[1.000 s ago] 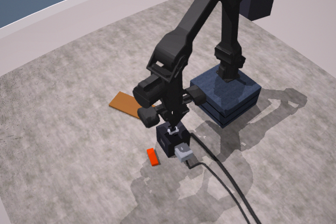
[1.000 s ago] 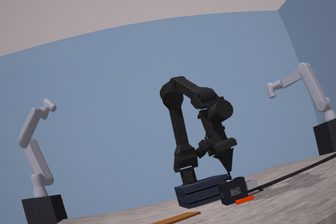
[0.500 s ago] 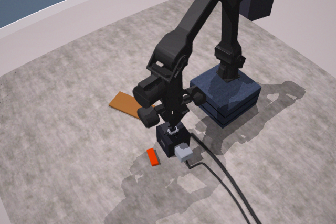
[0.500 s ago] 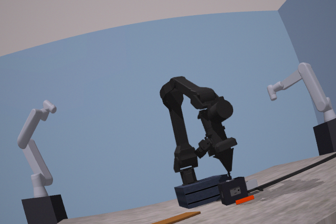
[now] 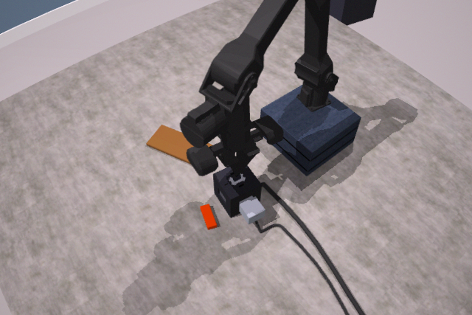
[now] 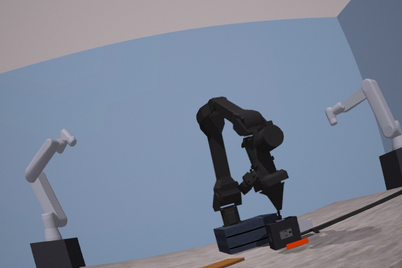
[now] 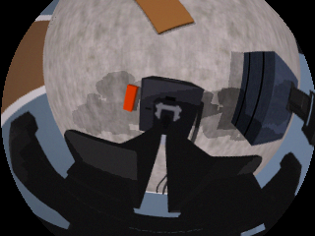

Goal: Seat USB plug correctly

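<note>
My gripper tip is now 20 mm above the USB plug. The rest, counted from my gripper tip: orange block (80 mm ahead, 10 mm to the left, 100 mm below); then flat board (50 mm ahead, 210 mm to the right, 100 mm below).
</note>
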